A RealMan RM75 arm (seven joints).
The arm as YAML. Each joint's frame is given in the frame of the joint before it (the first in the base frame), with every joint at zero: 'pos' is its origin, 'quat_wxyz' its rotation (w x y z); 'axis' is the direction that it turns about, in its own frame. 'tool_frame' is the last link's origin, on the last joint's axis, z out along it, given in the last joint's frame.
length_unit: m
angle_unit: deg
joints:
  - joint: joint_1
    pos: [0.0, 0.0, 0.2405]
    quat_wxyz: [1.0, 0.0, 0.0, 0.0]
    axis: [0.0, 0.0, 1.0]
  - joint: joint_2
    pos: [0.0, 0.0, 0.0]
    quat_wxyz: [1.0, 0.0, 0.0, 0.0]
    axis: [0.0, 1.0, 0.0]
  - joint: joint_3
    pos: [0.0, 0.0, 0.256]
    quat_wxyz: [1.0, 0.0, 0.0, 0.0]
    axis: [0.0, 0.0, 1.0]
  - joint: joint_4
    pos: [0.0, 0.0, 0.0]
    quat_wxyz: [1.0, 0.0, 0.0, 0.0]
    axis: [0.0, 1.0, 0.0]
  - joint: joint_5
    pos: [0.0, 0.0, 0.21]
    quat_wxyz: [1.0, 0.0, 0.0, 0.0]
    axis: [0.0, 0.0, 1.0]
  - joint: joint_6
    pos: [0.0, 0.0, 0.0]
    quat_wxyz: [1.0, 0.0, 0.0, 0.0]
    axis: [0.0, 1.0, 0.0]
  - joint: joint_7
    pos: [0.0, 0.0, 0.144]
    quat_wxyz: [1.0, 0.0, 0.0, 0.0]
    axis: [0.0, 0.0, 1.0]
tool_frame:
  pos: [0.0, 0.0, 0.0]
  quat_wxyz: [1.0, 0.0, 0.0, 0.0]
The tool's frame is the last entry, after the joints.
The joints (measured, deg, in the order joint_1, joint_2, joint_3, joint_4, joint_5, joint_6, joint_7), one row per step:
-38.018, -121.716, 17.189, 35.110, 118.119, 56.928, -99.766
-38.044, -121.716, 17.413, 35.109, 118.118, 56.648, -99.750
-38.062, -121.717, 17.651, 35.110, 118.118, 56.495, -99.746
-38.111, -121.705, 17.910, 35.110, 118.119, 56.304, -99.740
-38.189, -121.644, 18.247, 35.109, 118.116, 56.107, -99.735
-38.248, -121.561, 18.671, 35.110, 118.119, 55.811, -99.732
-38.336, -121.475, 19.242, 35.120, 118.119, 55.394, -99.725
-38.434, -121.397, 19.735, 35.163, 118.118, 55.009, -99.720
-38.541, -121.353, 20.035, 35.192, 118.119, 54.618, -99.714
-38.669, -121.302, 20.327, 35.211, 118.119, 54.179, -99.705
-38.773, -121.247, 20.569, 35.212, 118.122, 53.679, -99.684
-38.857, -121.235, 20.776, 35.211, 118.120, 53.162, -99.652
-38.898, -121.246, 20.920, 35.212, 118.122, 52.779, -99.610
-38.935, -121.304, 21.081, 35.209, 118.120, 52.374, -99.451
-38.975, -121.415, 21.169, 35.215, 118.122, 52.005, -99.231
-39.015, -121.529, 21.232, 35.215, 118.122, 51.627, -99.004
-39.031, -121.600, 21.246, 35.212, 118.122, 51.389, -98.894
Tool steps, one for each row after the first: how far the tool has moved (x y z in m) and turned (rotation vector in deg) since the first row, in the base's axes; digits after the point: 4 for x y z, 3 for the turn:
0.0000, 0.0005, -0.0002, -0.003, 0.251, 0.053
0.0003, 0.0008, -0.0005, -0.081, 0.446, 0.019
0.0007, 0.0013, -0.0007, -0.147, 0.680, -0.030
0.0013, 0.0021, -0.0007, -0.227, 0.993, -0.145
0.0016, 0.0030, -0.0006, -0.302, 1.416, -0.214
0.0022, 0.0042, -0.0005, -0.396, 1.980, -0.308
0.0028, 0.0055, -0.0002, -0.433, 2.502, -0.404
0.0033, 0.0066, 0.0001, -0.369, 2.890, -0.399
0.0037, 0.0079, 0.0005, -0.273, 3.296, -0.377
0.0037, 0.0091, 0.0011, -0.122, 3.707, -0.263
0.0036, 0.0101, 0.0013, 0.038, 4.076, -0.105
0.0034, 0.0106, 0.0014, 0.151, 4.349, 0.026
0.0033, 0.0111, 0.0010, 0.241, 4.696, 0.104
0.0034, 0.0114, 0.0003, 0.332, 5.006, 0.155
0.0033, 0.0117, -0.0004, 0.438, 5.306, 0.224
0.0032, 0.0118, -0.0007, 0.517, 5.453, 0.309

